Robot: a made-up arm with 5 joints.
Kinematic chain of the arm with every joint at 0, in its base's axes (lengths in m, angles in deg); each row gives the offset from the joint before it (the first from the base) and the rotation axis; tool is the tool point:
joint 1: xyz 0 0 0.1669 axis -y
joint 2: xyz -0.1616 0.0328 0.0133 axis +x
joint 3: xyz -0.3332 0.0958 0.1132 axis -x
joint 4: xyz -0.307 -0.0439 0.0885 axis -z
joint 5: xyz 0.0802 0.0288 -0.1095 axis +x
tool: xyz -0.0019 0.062 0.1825
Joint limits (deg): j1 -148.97..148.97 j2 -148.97..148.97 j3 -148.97..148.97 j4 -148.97..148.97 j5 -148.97..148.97
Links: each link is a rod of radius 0.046 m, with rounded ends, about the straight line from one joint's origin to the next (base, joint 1, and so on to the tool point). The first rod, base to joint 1, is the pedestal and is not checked.
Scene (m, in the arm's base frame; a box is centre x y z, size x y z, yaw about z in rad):
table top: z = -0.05
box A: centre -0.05 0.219 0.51 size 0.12 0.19 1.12 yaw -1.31
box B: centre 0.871 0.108 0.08 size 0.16 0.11 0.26 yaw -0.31
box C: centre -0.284 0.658 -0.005 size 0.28 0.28 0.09 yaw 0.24
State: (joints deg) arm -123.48 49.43 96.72 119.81 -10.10
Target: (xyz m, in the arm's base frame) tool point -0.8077 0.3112 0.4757
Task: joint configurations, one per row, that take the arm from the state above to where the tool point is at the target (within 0.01 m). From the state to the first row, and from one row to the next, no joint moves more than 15 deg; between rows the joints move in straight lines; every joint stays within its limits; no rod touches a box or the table.
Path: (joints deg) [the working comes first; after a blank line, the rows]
Joints at the target: -8.84 8.23 119.28 135.23 22.33
Straight joint move there: touches box A.

1: -110.06 56.73 92.43 126.67 -11.16
2: -96.64 64.03 88.13 133.53 -12.22
3: -83.21 71.33 83.84 140.39 -13.28
4: -69.79 78.63 79.55 147.26 -14.34
5: -57.60 64.55 87.49 144.85 -7.00
6: -45.41 50.47 95.44 142.45 0.33
7: -33.22 36.39 103.39 140.04 7.66
8: -21.03 22.31 111.34 137.64 15.00
9: -8.84 8.23 119.28 135.23 22.33

